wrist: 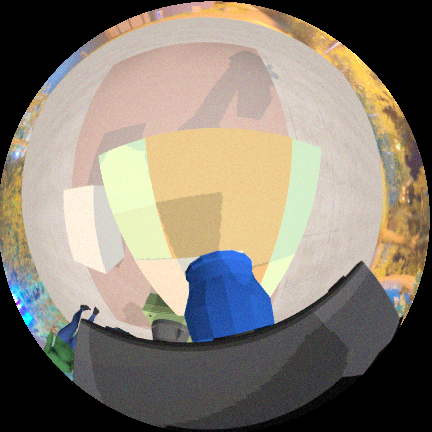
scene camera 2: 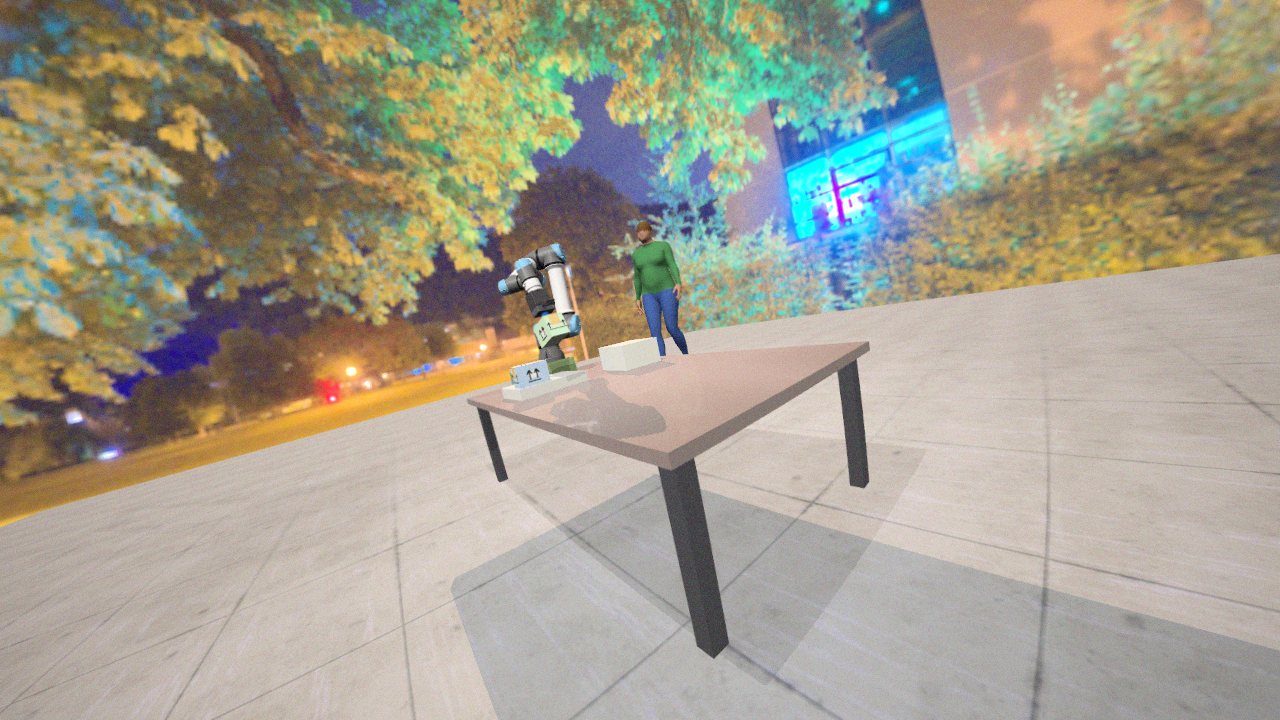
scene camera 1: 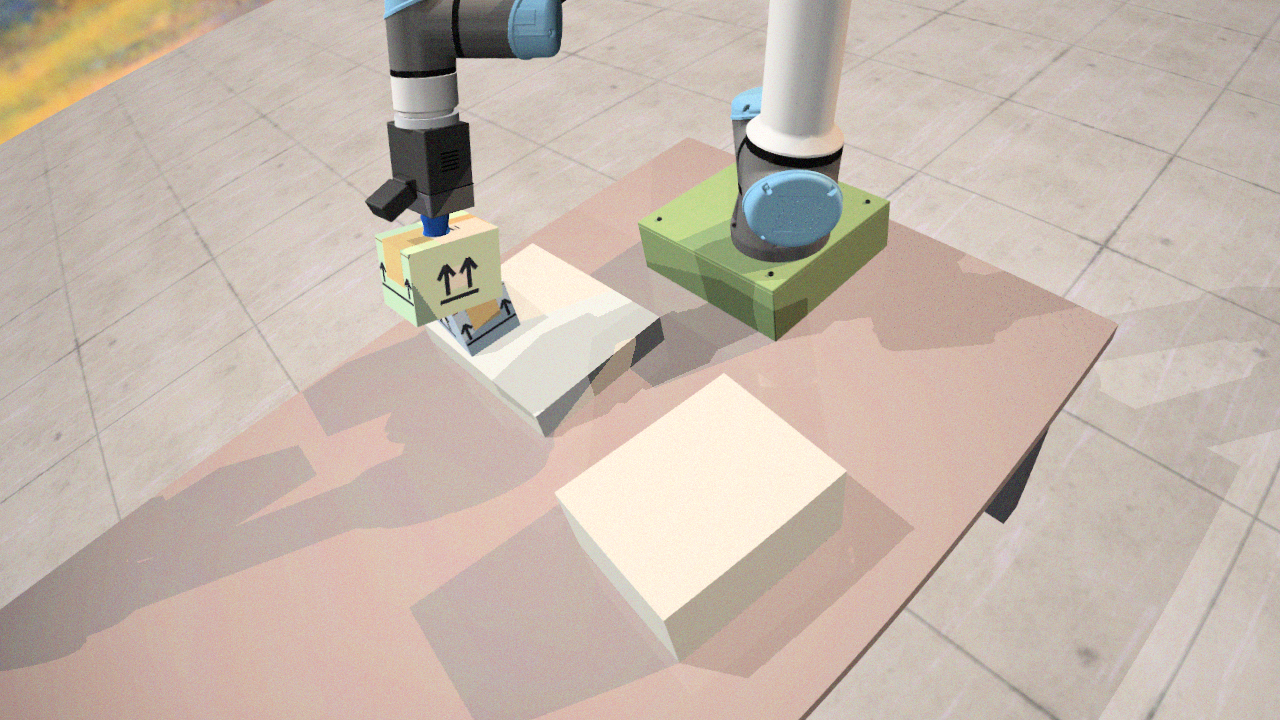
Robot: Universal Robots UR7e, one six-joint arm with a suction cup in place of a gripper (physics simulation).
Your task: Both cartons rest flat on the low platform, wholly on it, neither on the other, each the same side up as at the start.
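I see a low platform (scene camera 1: 577, 336), and scene camera 2 shows me the low platform (scene camera 2: 560, 380) too. My suction cup (wrist: 224, 298) is also there to be seen.
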